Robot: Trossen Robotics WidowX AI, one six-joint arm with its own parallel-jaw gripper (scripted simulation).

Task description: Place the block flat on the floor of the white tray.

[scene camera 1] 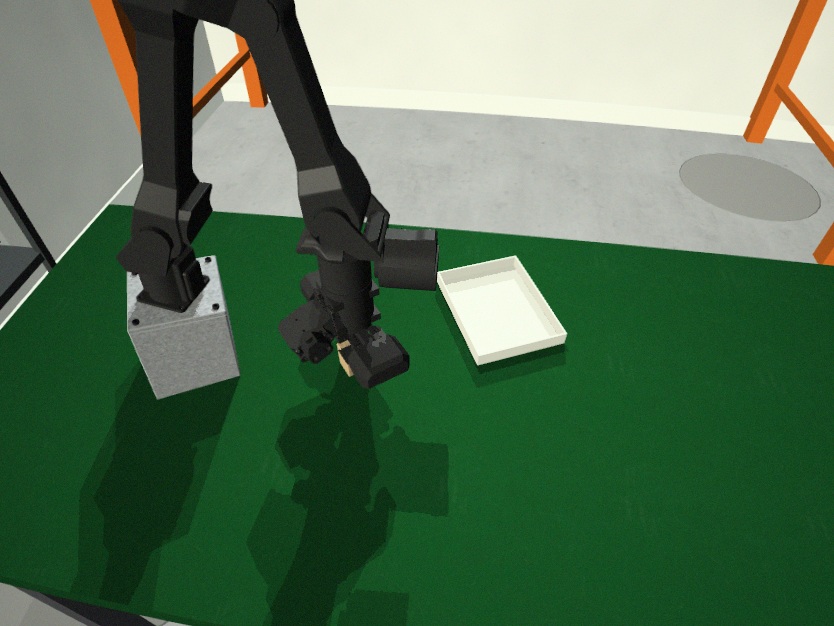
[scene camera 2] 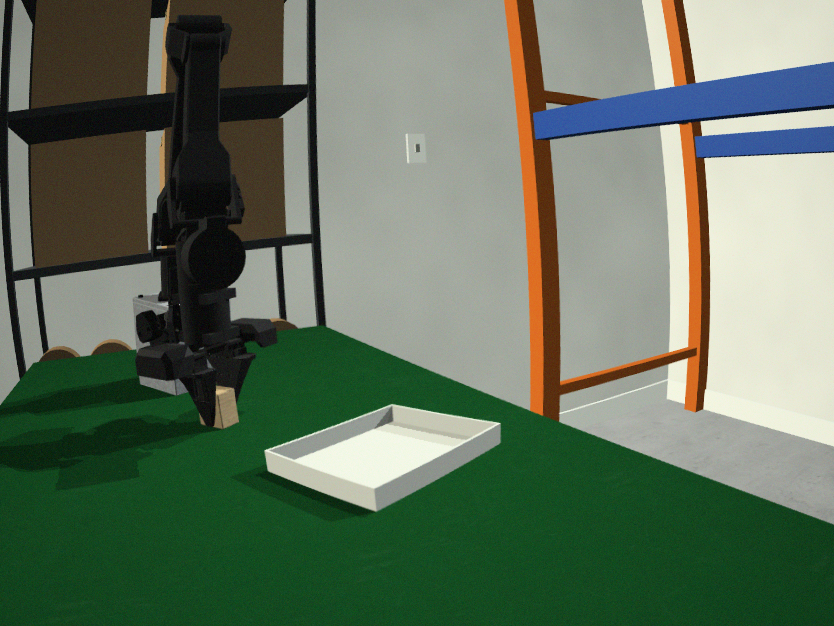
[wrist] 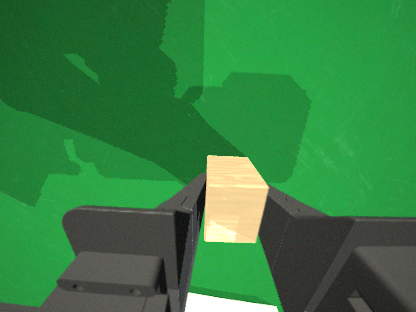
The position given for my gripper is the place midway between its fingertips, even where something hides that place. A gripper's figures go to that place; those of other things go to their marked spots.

Labels:
My gripper (scene camera 2: 219, 422) is 70 cm from the lens. A white tray (scene camera 2: 340, 461) is 56 cm from the lens. A wooden block (scene camera 2: 226, 415): 68 cm from the lens. The marked spots on the white tray and the wooden block are 17 cm apart.

